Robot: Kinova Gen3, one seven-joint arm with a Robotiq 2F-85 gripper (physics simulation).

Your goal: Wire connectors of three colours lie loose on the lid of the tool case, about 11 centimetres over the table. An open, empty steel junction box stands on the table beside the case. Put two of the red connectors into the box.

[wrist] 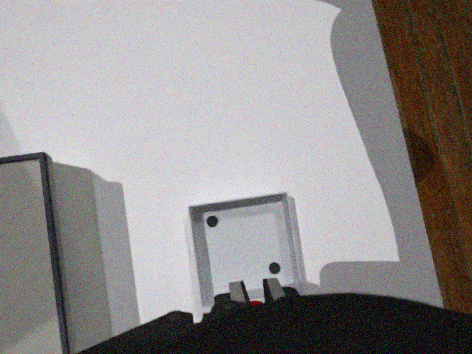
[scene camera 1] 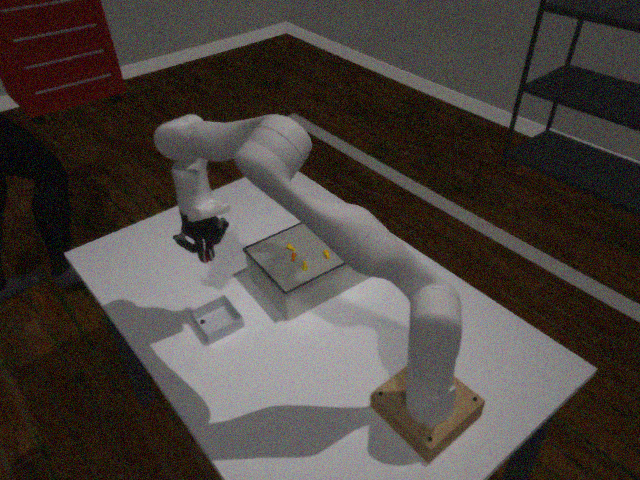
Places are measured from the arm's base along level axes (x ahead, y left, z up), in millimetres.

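Pixels of known places: gripper, fingertip midpoint: (wrist: 254, 301) (scene camera 1: 207, 260); arm's base at its link origin: (scene camera 1: 427, 405).
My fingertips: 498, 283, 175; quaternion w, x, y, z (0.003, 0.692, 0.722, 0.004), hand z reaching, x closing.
Ahead of a thing's pixels: the offset from my fingertips to its top centre, as dx, dy, dz. "*": to the spot under its first point. Level surfaces: height alone.
My gripper (scene camera 1: 205, 256) (wrist: 254, 301) is shut on a red connector @(+9, +0, +20) (scene camera 1: 208, 252) (wrist: 255, 303), partly hidden between the fingers. It hangs above the table, left of the tool case and behind the box in the scene view. The open junction box @(+3, +5, -189) (scene camera 1: 221, 317) (wrist: 242, 245) stands on the table; its visible floor has dark round spots and no connectors. On the case lid @(* +68, -185, -118) (scene camera 1: 268, 254) (wrist: 25, 240) lie yellow connectors @(+55, -248, -103) (scene camera 1: 291, 247) @(-23, -317, -103) (scene camera 1: 326, 254) @(-36, -241, -93) (scene camera 1: 305, 265) and an orange connector @(+16, -235, -106) (scene camera 1: 293, 256). The arm hides the lid's back right part; no red connector shows on the lid.
The tool case @(* -85, -196, -166) (scene camera 1: 299, 299) (wrist: 75, 240) stands beside the box, its lid higher than the box, with a gap of table @(dz -228) (scene camera 1: 258, 356) (wrist: 225, 100) between them. The arm's wooden base (scene camera 1: 395, 403) is at the front right. A person's dark legs (scene camera 1: 49, 191) show beyond the table's left edge.
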